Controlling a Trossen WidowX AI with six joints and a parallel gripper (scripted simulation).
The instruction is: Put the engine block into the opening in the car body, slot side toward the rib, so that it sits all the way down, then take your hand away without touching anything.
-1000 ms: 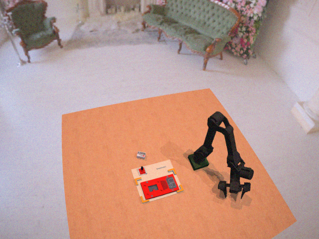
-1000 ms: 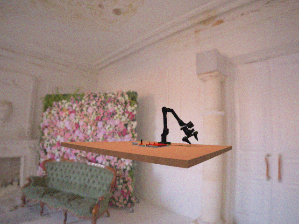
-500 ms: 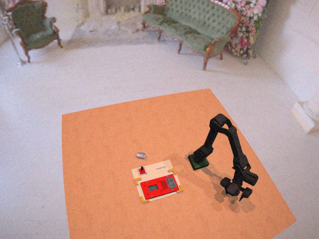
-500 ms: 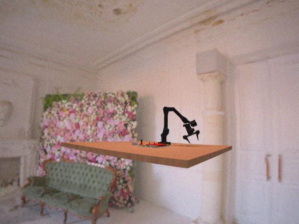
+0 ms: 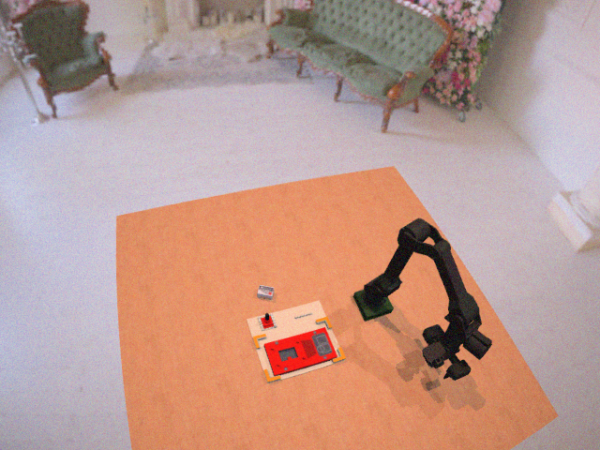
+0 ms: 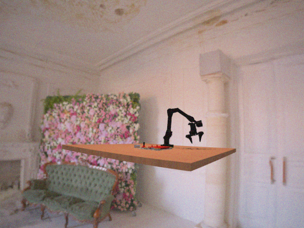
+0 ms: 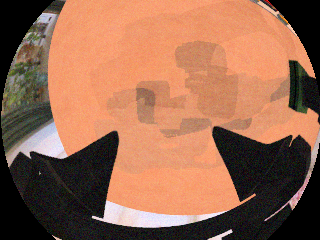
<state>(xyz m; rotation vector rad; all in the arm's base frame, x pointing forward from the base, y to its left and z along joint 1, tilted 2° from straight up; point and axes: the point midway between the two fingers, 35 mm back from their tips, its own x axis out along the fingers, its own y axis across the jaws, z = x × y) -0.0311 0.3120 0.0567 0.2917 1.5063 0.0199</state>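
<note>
Now: gripper tip 510 mm to the left of the engine block, 340 mm short of it and 50 mm above it.
</note>
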